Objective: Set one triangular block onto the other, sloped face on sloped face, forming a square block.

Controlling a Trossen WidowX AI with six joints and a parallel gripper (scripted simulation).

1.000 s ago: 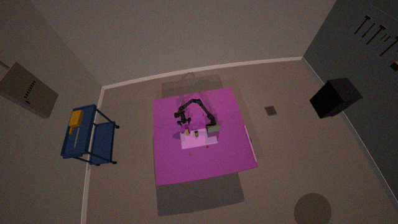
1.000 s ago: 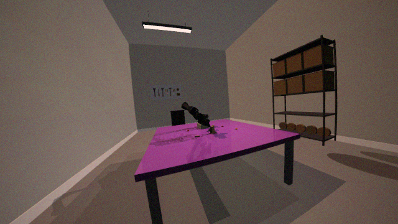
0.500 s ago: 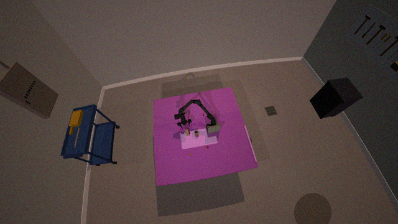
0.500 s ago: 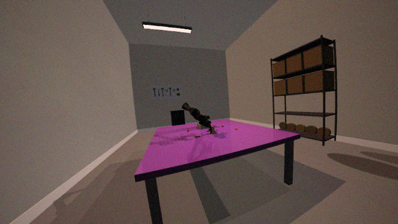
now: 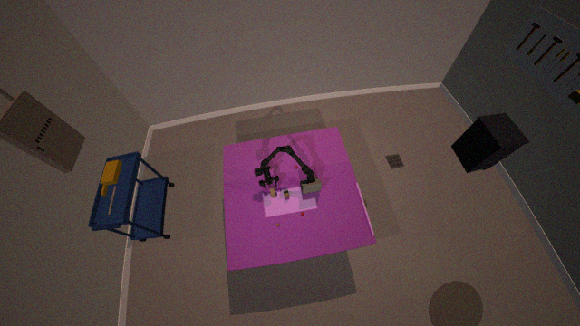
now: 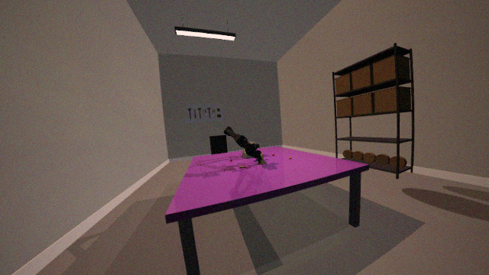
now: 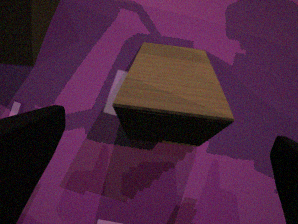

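My gripper tip is 1 cm past the triangular block, 2 cm to the right of it and 3 cm above it. Round my gripper tip: tan block: 3 cm ahead, 16 cm to the right, 5 cm below.
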